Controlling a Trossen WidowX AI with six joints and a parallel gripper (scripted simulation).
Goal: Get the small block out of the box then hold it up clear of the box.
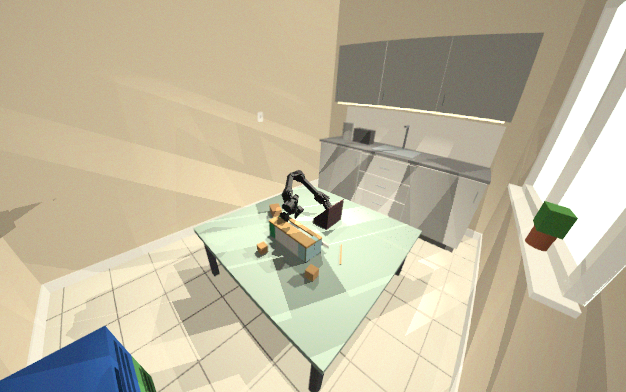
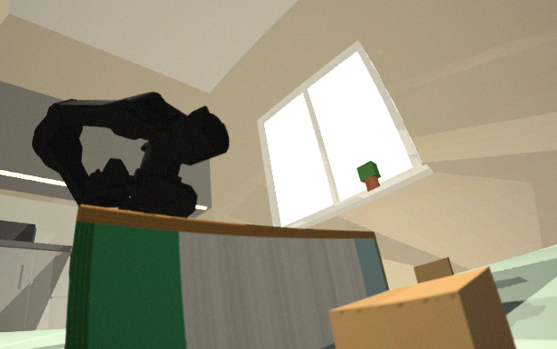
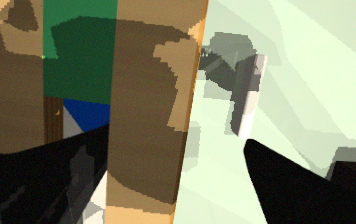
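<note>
My gripper tip is 50 mm short of the small blue block and 20 mm to the left of it. The rest, counted from my gripper tip: thin stick: 30 mm behind, 430 mm to the left, 90 mm below; then box: 50 mm ahead, 120 mm to the left, 30 mm below.
</note>
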